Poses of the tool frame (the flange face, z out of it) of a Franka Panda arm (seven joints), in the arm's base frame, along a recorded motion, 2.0 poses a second.
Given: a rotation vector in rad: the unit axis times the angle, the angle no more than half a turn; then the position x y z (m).
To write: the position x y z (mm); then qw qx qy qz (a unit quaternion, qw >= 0). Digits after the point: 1 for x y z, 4 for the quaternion.
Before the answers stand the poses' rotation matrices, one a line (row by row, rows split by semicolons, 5 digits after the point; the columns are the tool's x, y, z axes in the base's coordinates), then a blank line. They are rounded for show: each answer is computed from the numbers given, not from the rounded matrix.
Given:
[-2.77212 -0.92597 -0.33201 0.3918 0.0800 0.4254]
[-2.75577 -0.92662 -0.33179 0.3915 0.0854 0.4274]
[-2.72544 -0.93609 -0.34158 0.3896 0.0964 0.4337]
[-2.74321 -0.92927 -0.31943 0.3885 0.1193 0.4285]
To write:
0.77856 0.60986 0.14805; 0.56499 -0.78383 0.25769; 0.27320 -0.11698 -0.95482
0.77636 0.61376 0.14343; 0.56530 -0.77868 0.27221; 0.27875 -0.13025 -0.95149
0.76755 0.62521 0.14136; 0.56932 -0.76627 0.29783; 0.29453 -0.14812 -0.94409
0.77549 0.61746 0.13175; 0.56796 -0.77341 0.28153; 0.27573 -0.14350 -0.95046

[391.8 80.0 425.4 0.0999 -0.9377 -0.3132 -0.1123]
[391.5 85.4 427.4 0.1075 -0.9363 -0.3148 -0.1127]
[389.6 96.4 433.7 0.1196 -0.9325 -0.3203 -0.1169]
[388.5 119.3 428.5 0.1136 -0.9353 -0.3168 -0.1089]

